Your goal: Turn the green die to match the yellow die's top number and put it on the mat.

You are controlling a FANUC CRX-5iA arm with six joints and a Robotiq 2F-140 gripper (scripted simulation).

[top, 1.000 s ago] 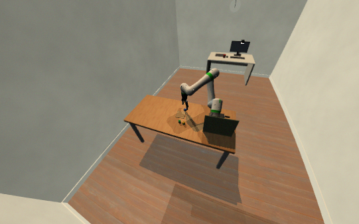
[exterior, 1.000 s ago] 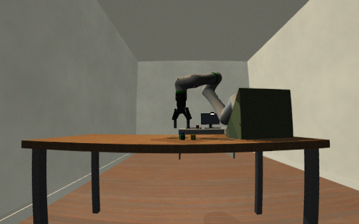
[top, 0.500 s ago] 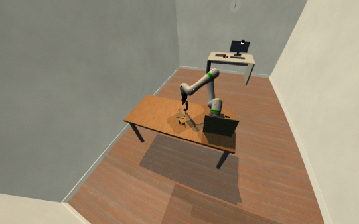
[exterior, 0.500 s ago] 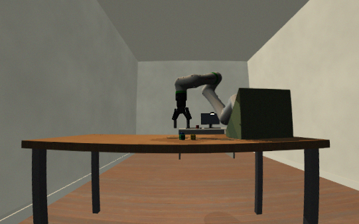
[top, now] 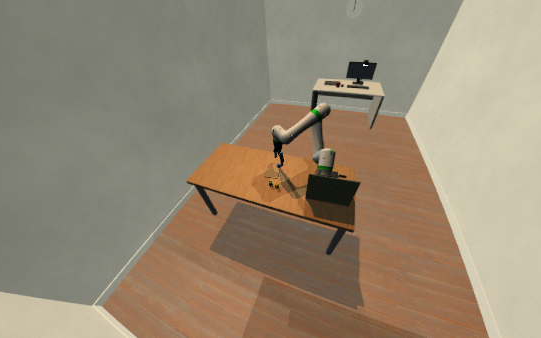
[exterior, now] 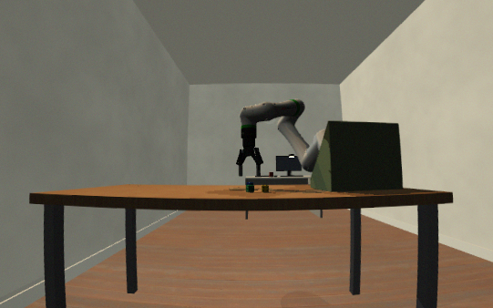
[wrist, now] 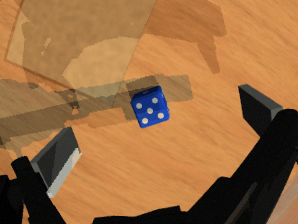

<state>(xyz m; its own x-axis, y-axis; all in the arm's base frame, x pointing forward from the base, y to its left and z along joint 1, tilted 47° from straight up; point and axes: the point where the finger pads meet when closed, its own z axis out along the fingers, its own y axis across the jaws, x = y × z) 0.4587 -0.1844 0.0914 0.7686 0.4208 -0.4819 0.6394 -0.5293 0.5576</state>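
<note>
The blue die lies 60 mm below my hand and 10 mm to the left of it. The rest, counted from my hand: yellow die 280 mm to the left, 60 mm below, 50 mm behind; then pale mat 110 mm to the left, 70 mm below, 40 mm ahead; then green die 270 mm to the left, 60 mm below, 20 mm ahead.
</note>
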